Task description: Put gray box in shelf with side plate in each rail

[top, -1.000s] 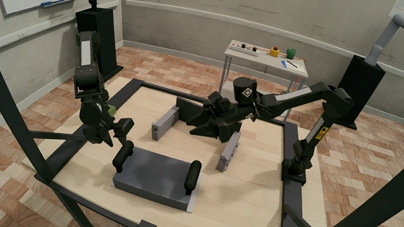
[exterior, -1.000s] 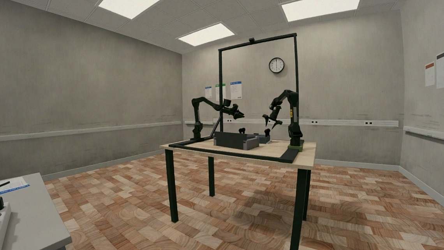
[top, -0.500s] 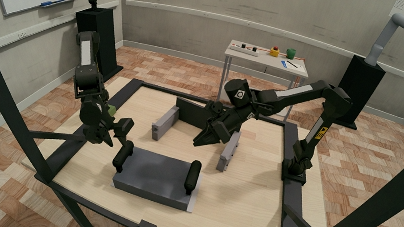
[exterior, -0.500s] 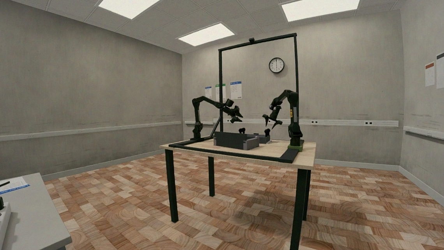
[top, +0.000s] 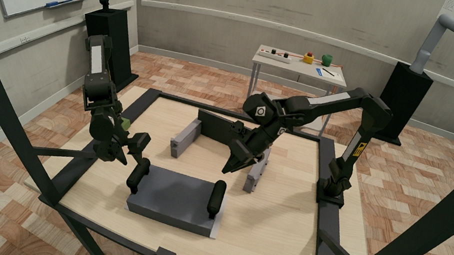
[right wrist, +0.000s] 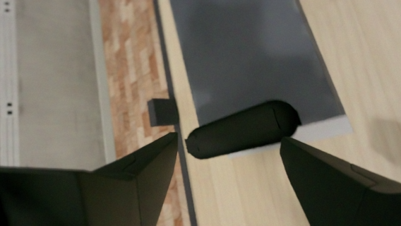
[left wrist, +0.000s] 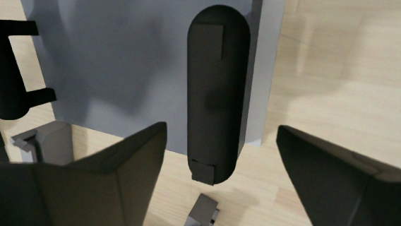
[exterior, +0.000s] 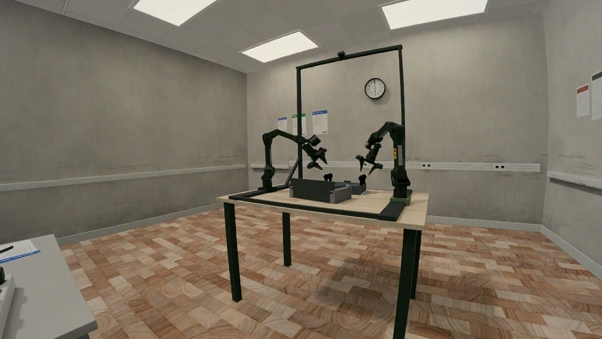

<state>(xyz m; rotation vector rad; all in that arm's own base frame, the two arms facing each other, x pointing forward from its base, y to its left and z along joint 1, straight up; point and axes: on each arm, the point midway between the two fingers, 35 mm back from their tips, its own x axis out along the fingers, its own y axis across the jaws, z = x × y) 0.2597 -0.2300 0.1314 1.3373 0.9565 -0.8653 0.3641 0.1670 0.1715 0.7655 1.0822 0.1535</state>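
My right hand is 150 mm to the right of the gray box, 150 mm above it and 60 mm past it. Round my right hand: dark back plate 280 mm ahead, 120 mm below, 70 mm to the left.
Now: the gray box 150 mm to the right of my left hand, 110 mm below it and 10 mm ahead of it. Also, from my left hand: dark back plate: 350 mm ahead, 240 mm to the right, 80 mm below.
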